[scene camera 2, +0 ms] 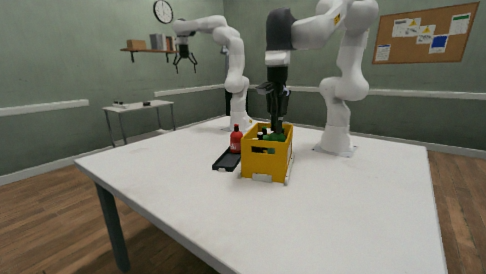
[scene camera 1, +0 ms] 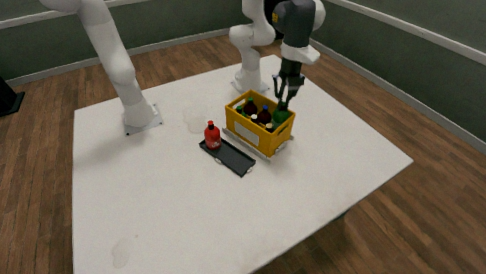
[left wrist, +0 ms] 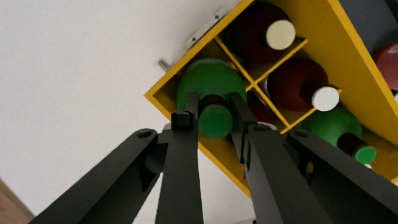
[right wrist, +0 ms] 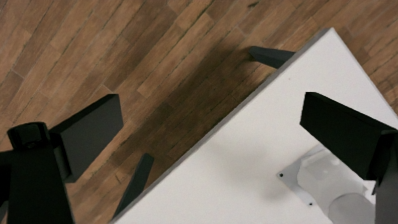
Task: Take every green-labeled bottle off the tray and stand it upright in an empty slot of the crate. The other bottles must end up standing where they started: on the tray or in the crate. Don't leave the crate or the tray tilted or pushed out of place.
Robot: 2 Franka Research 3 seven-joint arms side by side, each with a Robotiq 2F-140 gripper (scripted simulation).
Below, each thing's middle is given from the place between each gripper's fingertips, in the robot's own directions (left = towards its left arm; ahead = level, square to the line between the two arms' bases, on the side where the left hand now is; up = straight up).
I see my left gripper (scene camera 2: pixel 276 131) 70 mm past the yellow crate (scene camera 1: pixel 264 141), 70 mm to the left of it and 150 mm above it. Also, from my left hand: tray (scene camera 1: pixel 236 160) 30 mm behind, 270 mm to the right, 220 mm below.
The tray lies 880 mm to the left of my right hand, 440 mm ahead of it and 400 mm below it. Round my right hand: yellow crate (1080 mm to the left, 400 mm ahead, 330 mm below).
